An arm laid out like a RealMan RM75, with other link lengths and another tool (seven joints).
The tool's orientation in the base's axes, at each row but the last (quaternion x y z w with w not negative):
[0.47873 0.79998 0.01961 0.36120]
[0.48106 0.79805 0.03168 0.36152]
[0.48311 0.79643 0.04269 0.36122]
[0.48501 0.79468 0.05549 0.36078]
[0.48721 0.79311 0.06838 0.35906]
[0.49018 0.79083 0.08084 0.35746]
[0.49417 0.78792 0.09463 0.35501]
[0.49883 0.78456 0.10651 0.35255]
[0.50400 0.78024 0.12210 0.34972]
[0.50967 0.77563 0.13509 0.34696]
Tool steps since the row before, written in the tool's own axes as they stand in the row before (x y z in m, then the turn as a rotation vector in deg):
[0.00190 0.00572 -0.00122 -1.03 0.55 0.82]
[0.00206 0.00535 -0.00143 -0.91 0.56 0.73]
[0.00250 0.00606 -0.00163 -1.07 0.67 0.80]
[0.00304 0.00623 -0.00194 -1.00 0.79 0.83]
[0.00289 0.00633 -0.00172 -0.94 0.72 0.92]
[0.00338 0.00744 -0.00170 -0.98 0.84 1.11]
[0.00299 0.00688 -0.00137 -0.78 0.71 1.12]
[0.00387 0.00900 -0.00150 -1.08 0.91 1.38]
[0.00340 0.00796 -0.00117 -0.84 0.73 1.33]
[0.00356 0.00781 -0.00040 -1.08 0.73 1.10]
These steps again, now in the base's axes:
[0.00304 0.00496 0.00200 1.19 -0.76 0.18]
[0.00255 0.00492 0.00206 1.11 -0.64 0.18]
[0.00279 0.00567 0.00239 1.28 -0.73 0.26]
[0.00252 0.00623 0.00257 1.37 -0.61 0.26]
[0.00271 0.00606 0.00271 1.36 -0.62 0.13]
[0.00335 0.00696 0.00316 1.58 -0.64 0.07]
[0.00322 0.00620 0.00305 1.44 -0.54 -0.10]
[0.00440 0.00791 0.00403 1.83 -0.74 -0.05]
[0.00396 0.00683 0.00373 1.61 -0.61 -0.21]
[0.00432 0.00667 0.00326 1.51 -0.79 0.05]

